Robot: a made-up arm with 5 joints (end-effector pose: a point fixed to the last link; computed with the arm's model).
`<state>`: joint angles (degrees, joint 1 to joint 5).
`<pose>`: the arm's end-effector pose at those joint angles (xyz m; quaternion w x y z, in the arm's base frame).
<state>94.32 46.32 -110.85 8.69 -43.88</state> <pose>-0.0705 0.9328 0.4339 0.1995 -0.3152 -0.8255 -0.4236</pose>
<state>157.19 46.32 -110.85 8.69 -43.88</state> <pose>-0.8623 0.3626 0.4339 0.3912 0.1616 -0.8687 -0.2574</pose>
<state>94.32 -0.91 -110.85 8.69 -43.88</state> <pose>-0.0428 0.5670 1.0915 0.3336 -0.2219 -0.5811 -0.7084</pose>
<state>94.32 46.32 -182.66 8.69 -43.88</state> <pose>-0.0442 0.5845 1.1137 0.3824 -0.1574 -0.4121 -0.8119</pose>
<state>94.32 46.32 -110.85 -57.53 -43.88</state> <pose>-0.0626 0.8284 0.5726 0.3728 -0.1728 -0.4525 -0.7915</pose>
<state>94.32 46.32 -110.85 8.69 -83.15</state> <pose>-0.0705 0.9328 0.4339 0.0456 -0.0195 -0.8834 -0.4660</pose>
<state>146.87 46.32 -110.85 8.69 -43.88</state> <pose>-0.7833 0.5112 0.4339 0.3664 0.0828 -0.8797 -0.2915</pose>
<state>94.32 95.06 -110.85 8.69 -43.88</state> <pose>-0.0516 0.6831 -0.3001 0.0264 -0.3561 -0.9324 -0.0560</pose>
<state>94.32 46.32 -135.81 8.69 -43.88</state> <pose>-0.0691 0.9143 0.7149 0.2762 -0.2717 -0.7114 -0.5863</pose>
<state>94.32 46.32 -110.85 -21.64 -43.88</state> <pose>-0.0684 0.9056 0.5126 0.2911 -0.2605 -0.6823 -0.6180</pose>
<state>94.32 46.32 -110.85 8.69 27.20</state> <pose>-0.0705 0.9328 0.4339 0.4086 -0.7363 -0.4885 -0.2287</pose>
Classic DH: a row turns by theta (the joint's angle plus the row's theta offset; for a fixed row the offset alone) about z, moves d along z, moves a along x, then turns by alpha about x. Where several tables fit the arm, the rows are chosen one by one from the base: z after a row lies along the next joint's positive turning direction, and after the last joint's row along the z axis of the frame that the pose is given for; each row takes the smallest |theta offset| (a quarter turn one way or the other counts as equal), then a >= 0, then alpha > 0; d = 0 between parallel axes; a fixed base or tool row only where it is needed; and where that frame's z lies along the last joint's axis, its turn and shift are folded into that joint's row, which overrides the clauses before.
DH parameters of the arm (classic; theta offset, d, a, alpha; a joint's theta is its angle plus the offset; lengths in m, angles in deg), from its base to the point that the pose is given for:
joint 1: 0 0.3432 0 -90
joint 2: -79.35 0 0.3475 0
joint 3: -23.4 0 -0.4976 0
joint 4: -77.25 0 -0.0981 90
joint 5: 180 0.1252 0 0

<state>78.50 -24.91 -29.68 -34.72 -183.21</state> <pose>0.0997 0.4899 0.5849 0.5565 -0.4653 0.5380 0.4293</pose>
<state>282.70 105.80 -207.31 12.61 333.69</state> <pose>0.1961 -0.8700 0.4885 0.5504 0.6443 -0.3073 0.4330</pose>
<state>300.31 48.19 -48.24 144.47 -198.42</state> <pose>0.1287 -0.2201 0.0825 0.7394 -0.1077 -0.2859 -0.5999</pose>
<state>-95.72 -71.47 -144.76 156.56 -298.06</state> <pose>0.0519 0.5186 0.8607 0.1445 0.1680 -0.8510 0.4760</pose>
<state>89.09 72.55 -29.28 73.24 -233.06</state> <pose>-0.0010 -0.0635 -0.0762 0.8087 0.4977 -0.1706 0.2630</pose>
